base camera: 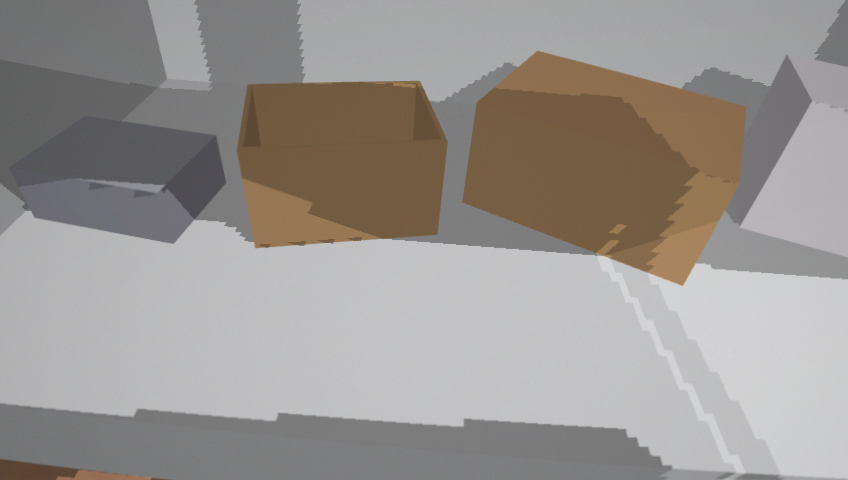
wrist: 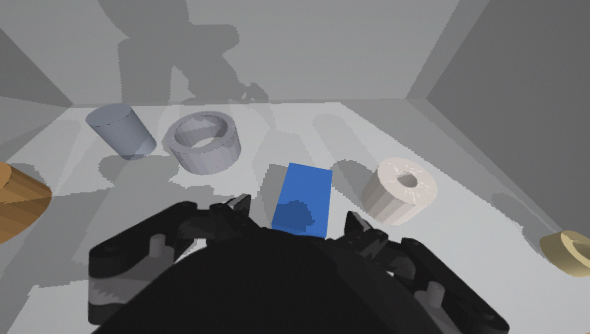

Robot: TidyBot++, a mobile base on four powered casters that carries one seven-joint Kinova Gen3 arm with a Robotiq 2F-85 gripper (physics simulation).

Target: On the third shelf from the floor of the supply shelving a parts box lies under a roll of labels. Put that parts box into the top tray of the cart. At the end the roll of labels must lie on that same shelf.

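Places are measured from the arm's base along level axes (x ahead, y left, z up), in millimetres.
Pixels of known places: gripper, fingertip midpoint: (wrist: 297, 213).
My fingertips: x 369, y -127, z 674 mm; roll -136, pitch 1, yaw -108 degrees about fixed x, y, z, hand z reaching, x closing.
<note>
Behind a point stands the place of what it marks.
The blue parts box (wrist: 304, 197) @[z 634, x 405, y -145 mm] lies on the pale shelf (wrist: 480, 250) @[z 594, x 316, y -363 mm] in the wrist view, with nothing on top of it. The whitish roll of labels (wrist: 392, 197) @[z 651, x 381, y -241 mm] stands on the same shelf to the right of the box, apart from it, its hole facing up. My gripper (wrist: 297, 213) @[z 674, x 369, y -127 mm] is open and empty. Its fingertips show to the left and right of the box's near part, and the black gripper body hides what lies nearest. How high the fingertips are above the shelf I cannot tell. The cart does not show.
A blue-grey cylinder (wrist: 122, 132) @[z 646, x 540, y 95 mm] and a grey ring (wrist: 205, 159) @[z 628, x 489, y -20 mm] stand farther back left. An orange ring (wrist: 22, 205) @[z 617, x 452, y 191 mm] is at the left edge, a tan ring (wrist: 560, 250) @[z 612, x 295, y -449 mm] at the right. Base view: a dark grey box (base camera: 101, 196) @[z -284, x 424, y 226 mm], an open brown box (base camera: 339, 184) @[z -264, x 426, y 42 mm] and a larger brown box (base camera: 583, 160) @[z -241, x 443, y -144 mm].
</note>
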